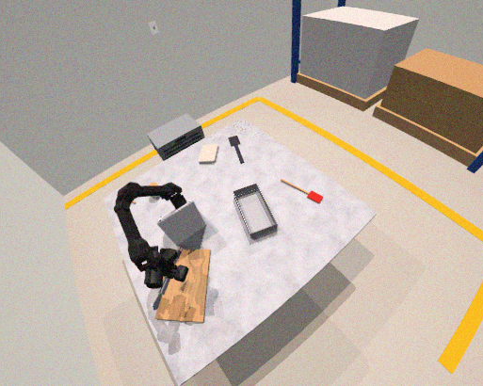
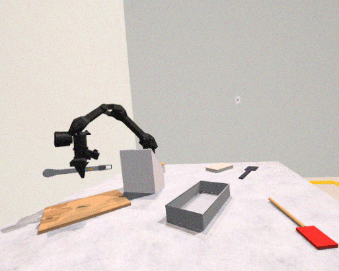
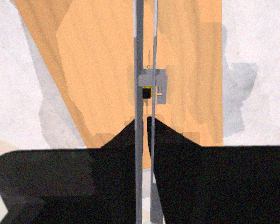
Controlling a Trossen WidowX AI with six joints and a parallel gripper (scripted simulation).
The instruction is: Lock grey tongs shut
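My gripper tip is now 140 mm above the wooden board. The rest, counted from my gripper tip: red brush (800 mm to the left, 140 mm below, 120 mm behind); then grey roasting tin (530 mm ahead, 120 mm to the left, 120 mm below); then cork-topped jar (670 mm to the left, 120 mm below, 100 mm ahead).
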